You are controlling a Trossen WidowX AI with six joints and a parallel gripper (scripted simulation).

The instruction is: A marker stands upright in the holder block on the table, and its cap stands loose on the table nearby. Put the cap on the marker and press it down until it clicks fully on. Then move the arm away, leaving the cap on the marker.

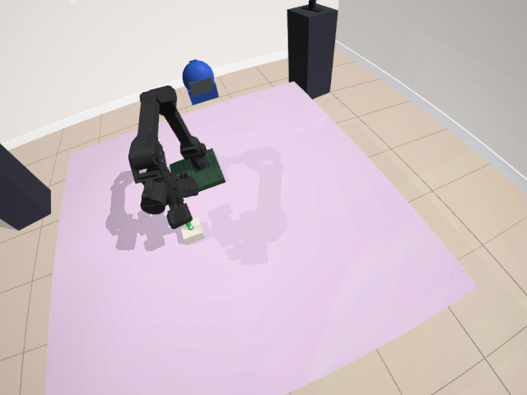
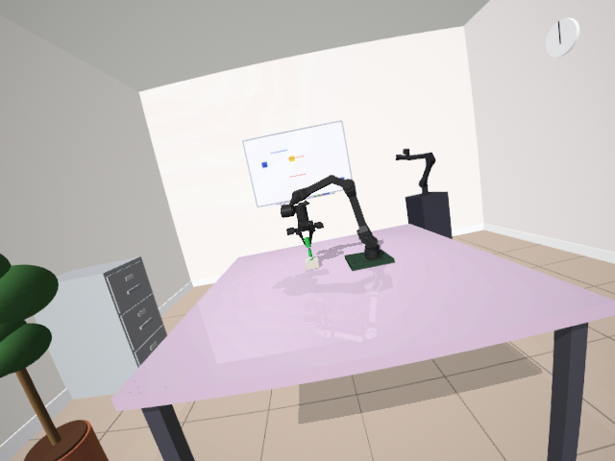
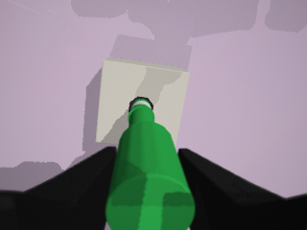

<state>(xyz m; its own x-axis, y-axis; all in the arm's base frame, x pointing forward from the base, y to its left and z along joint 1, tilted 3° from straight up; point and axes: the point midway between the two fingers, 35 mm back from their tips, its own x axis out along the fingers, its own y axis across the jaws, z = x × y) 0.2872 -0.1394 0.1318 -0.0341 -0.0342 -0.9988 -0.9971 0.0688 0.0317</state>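
Now: gripper tip 4 cm above the green marker. Round my gripper tip: holder block: 10 cm below; then green cap: 1 cm above.
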